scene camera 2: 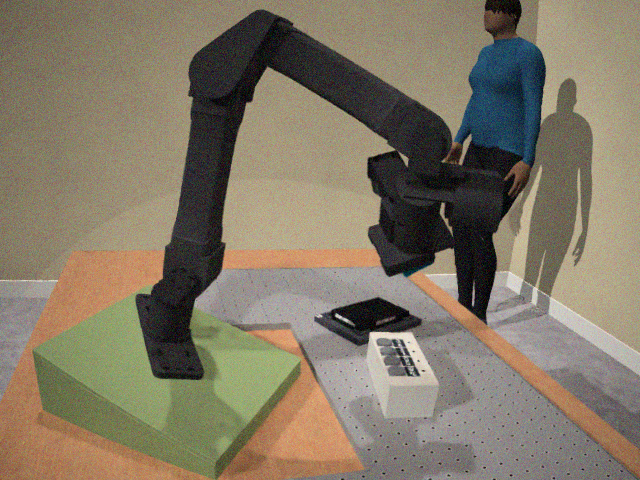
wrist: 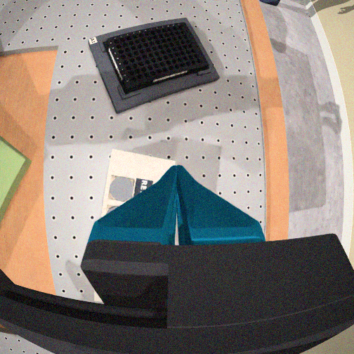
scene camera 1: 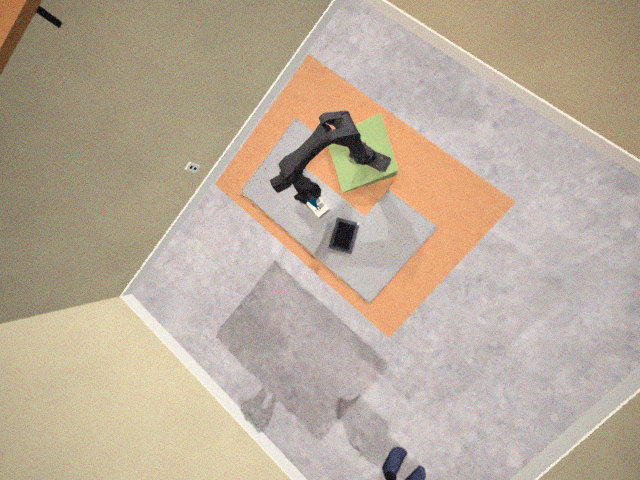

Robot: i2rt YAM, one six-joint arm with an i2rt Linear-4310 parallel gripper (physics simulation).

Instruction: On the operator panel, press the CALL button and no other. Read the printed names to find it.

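Places are measured from the arm's base along level axes (x ahead, y left, z up), in centimetres.
Where they show: gripper, fingertip midpoint: (scene camera 2: 405,273) (scene camera 1: 315,206); arm's base, link origin: (scene camera 2: 165,336) (scene camera 1: 369,157).
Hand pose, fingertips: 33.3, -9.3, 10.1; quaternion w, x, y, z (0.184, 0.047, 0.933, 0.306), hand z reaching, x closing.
Note:
Each offset is from my fingertips to the top centre of the thing, as dx, dy, dz.
The operator panel {-2.4, -5.3, -10.5} (scene camera 1: 322,211) (scene camera 2: 408,400) (wrist: 130,159) is a white box with a column of round grey buttons, each beside a dark name label. In the wrist view the button at the far end (wrist: 121,188) has a label (wrist: 144,186) that starts with "RE"; the rest is covered by my fingers. The other names are hidden there and too blurred to read in the second scene view, so I cannot tell which button is CALL. My gripper (wrist: 176,174) has its teal fingertips together, shut and empty, above the panel and apart from it.
A black well plate {+5.5, +16.5, -13.4} (scene camera 1: 344,235) (scene camera 2: 370,312) (wrist: 157,52) sits in a dark grey holder beyond the panel. The arm's base stands on a green wedge (scene camera 1: 365,174) (scene camera 2: 248,361) (wrist: 9,175). A person (scene camera 2: 509,98) stands beyond the table's far edge.

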